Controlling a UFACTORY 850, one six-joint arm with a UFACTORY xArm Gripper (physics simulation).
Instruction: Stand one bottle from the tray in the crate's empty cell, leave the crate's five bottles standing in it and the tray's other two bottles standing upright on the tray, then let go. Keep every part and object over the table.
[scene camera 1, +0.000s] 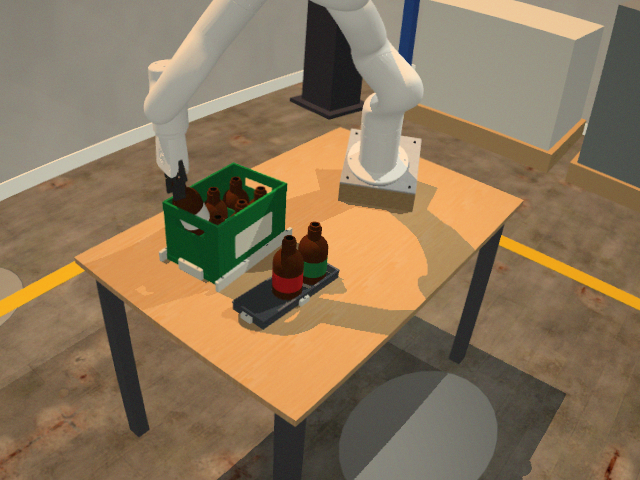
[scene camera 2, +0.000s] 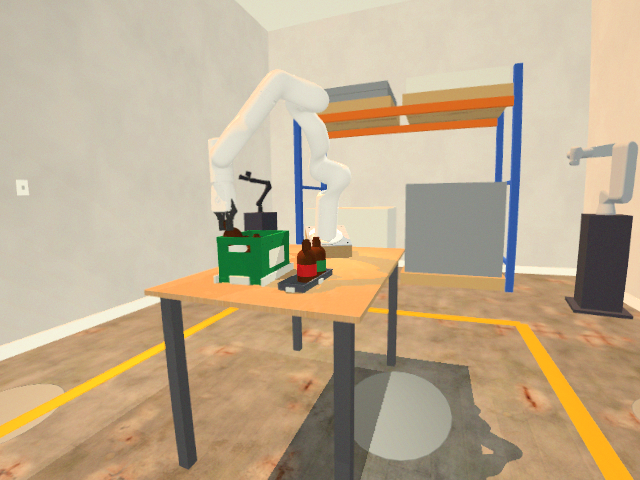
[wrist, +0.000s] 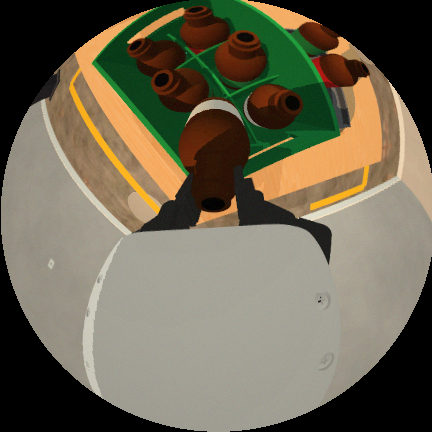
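My gripper is shut on the neck of a brown bottle with a white label. This bottle leans, its neck towards the crate's outer corner, its lower part inside the corner cell of the green crate. Its shoulder is near rim height, higher than the crate's five standing bottles; its base is hidden. A red-label bottle and a green-label bottle stand upright on the dark tray.
White locating blocks edge the crate on the wooden table. The tray lies beside the crate's long side. The robot's base is at the table's far end. The crate's walls and neighbouring bottles surround the held bottle closely.
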